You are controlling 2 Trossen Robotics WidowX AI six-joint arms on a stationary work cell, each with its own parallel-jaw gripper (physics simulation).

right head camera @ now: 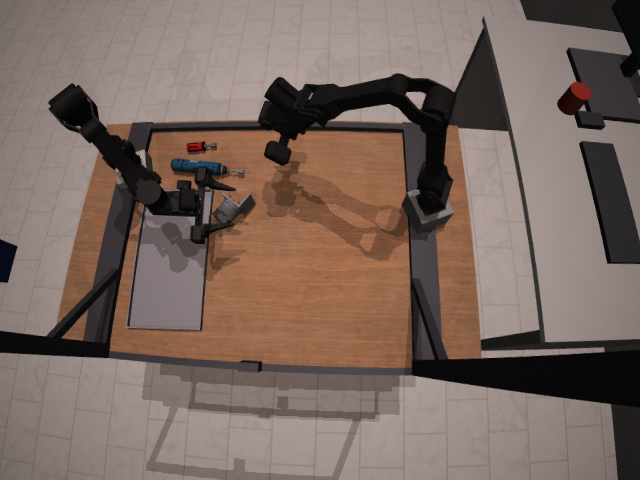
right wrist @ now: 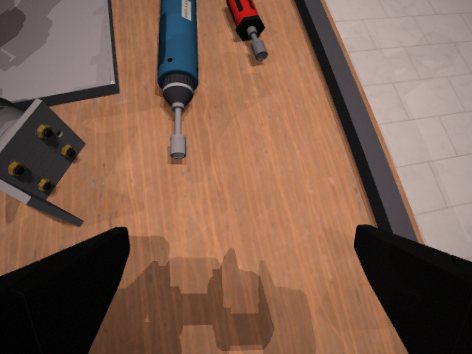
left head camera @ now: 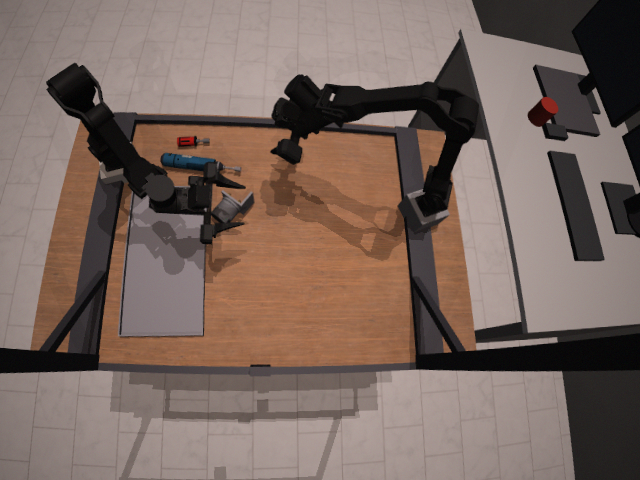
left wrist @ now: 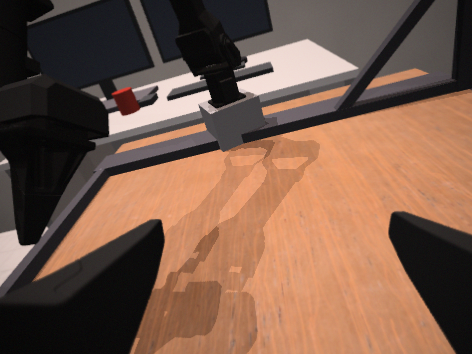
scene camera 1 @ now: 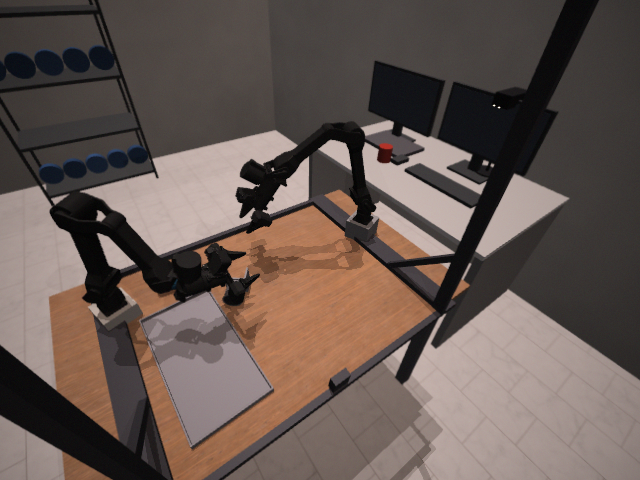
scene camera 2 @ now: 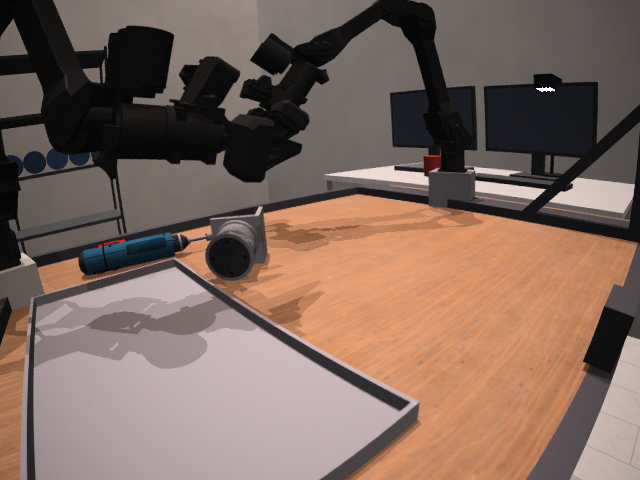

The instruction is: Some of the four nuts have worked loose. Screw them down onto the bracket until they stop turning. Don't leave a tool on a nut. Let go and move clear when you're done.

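Frame: origin at the left arm's base, x ahead, y left, z up, level; centimetres.
Seen in the pictures: left gripper, fingertip midpoint: (right head camera: 234, 206) (left head camera: 244, 205) (left wrist: 275, 226) (scene camera 1: 252, 263) (scene camera 2: 280, 141); right gripper, fingertip midpoint: (right head camera: 270, 140) (right wrist: 243, 237) (left head camera: 275, 138) (scene camera 1: 243, 225); left arm's base, link origin: (left head camera: 116, 159) (scene camera 1: 112, 305); right arm's base, link origin: (right head camera: 430, 202) (left head camera: 428, 204) (left wrist: 226, 100) (scene camera 1: 363, 218) (scene camera 2: 453, 170).
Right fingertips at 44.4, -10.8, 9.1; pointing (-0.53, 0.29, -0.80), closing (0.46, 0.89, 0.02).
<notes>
Pixels of each thing's top centre, then the offset from my right fingertips to it, as dx, dy, dz.
- grey bracket, top centre: (scene camera 2: 231, 223) (left head camera: 226, 204) (right head camera: 225, 206) (scene camera 1: 233, 284) -16.8, -12.2, -7.7
- blue power driver, top centre: (right wrist: 175, 35) (scene camera 2: 146, 237) (left head camera: 199, 160) (right head camera: 204, 164) -21.1, +4.7, -10.3
- red nut driver, top centre: (right wrist: 249, 13) (scene camera 2: 122, 239) (left head camera: 192, 138) (right head camera: 200, 144) -21.7, +13.6, -11.4
- shallow grey tray, top centre: (scene camera 2: 141, 338) (left head camera: 164, 256) (right head camera: 169, 255) (scene camera 1: 200, 351) -36.4, -20.0, -12.8
The grey bracket (left head camera: 227, 207) (right head camera: 226, 209) (scene camera 2: 242, 228) (right wrist: 37, 157) with its round body is tipped on its side beside the tray; its dark base faces scene camera 2. Brass nuts (right wrist: 68, 152) sit on studs on its plate; how far down each is cannot be told. My left gripper (left head camera: 243, 205) (right head camera: 233, 206) (left wrist: 275, 226) is open and empty, above the bracket. My right gripper (right wrist: 243, 237) is open and empty, raised near the far edge. A blue power driver (left head camera: 188, 161) (scene camera 2: 134, 253) (right wrist: 178, 45) and a red nut driver (left head camera: 187, 141) (right wrist: 242, 12) lie apart from the nuts.
A shallow grey tray (left head camera: 162, 299) (scene camera 1: 206, 382) (scene camera 2: 180, 403) lies left of the bracket. The blue driver's socket tip is close behind the bracket. A dark frame (left head camera: 428, 289) borders the table. A desk (left head camera: 496, 103) with monitors and a red cup (left head camera: 542, 111) stands at the right.
</notes>
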